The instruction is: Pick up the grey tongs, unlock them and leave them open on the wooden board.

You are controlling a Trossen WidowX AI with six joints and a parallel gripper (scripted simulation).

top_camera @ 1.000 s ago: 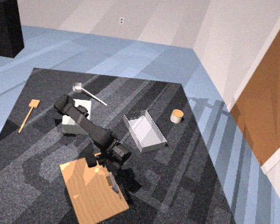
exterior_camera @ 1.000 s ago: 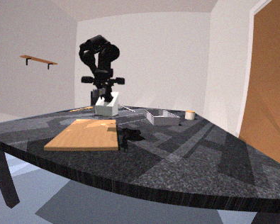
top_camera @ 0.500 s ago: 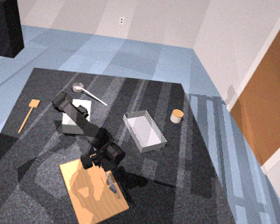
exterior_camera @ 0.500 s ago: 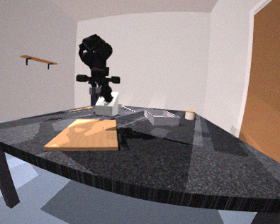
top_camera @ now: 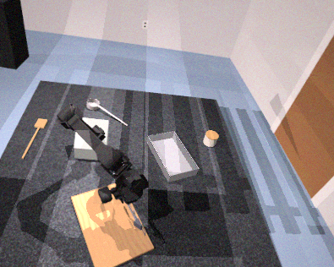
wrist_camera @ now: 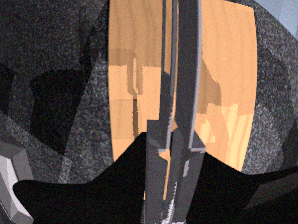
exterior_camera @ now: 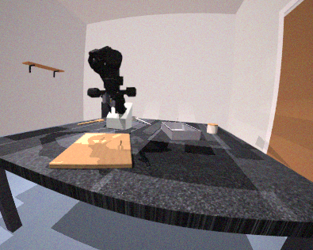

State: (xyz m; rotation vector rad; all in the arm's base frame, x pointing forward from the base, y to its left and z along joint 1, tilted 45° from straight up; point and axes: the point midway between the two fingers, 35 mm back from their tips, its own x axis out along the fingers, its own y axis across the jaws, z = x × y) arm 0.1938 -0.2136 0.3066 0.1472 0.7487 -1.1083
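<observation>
Now: the wooden board 50 mm behind my gripper tip, 20 mm to the right of it and 140 mm below it. From my gripper tip the other things lie so: small cup (450 mm ahead, 600 mm to the left, 110 mm below); then roasting tin (210 mm ahead, 420 mm to the left, 120 mm below).
</observation>
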